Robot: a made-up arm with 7 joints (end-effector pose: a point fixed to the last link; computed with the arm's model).
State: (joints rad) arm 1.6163 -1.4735 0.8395 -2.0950 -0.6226 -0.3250 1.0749
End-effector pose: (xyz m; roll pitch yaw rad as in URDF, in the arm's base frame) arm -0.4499 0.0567 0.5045 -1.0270 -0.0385 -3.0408
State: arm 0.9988 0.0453 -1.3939 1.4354 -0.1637 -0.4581 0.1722
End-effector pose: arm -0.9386 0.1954 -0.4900 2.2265 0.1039 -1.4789
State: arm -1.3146 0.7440 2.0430 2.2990 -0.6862 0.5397 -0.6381
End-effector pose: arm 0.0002 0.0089 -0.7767 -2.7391 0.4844 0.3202
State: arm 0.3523 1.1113 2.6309 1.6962 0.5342 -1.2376 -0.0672
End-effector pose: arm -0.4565 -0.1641 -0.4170 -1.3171 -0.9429 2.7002
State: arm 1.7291 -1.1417 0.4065 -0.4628 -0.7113 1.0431 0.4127
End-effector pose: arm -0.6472 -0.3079 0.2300 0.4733 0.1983 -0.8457
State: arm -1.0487 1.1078 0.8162 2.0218 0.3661 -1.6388 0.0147
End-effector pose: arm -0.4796 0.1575 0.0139 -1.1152 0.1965 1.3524
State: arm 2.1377 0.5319 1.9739 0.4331 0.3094 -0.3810 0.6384
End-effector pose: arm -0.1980 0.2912 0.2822 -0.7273 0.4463 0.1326
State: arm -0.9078 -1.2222 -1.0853 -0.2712 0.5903 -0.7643 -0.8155
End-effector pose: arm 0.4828 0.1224 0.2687 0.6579 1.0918 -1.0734
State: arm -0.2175 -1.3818 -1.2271 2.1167 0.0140 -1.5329 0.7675
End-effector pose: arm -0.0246 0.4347 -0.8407 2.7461 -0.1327 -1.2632
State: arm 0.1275 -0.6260 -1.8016 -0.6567 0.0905 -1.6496 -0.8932
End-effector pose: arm 0.0613 0.3752 0.3914 0.3739 0.5355 -1.5360
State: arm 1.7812 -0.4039 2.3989 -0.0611 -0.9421 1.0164 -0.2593
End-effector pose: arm -0.4854 0.3599 0.2568 -0.0182 0.5205 1.2437
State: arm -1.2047 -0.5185 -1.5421 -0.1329 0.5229 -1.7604 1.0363
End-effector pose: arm 0.4037 -0.3185 -0.0507 -2.4826 0.6277 -3.0739
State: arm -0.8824 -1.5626 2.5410 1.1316 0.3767 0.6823 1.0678
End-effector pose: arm -0.3099 -0.1037 0.1047 0.6140 -0.9399 -1.0155
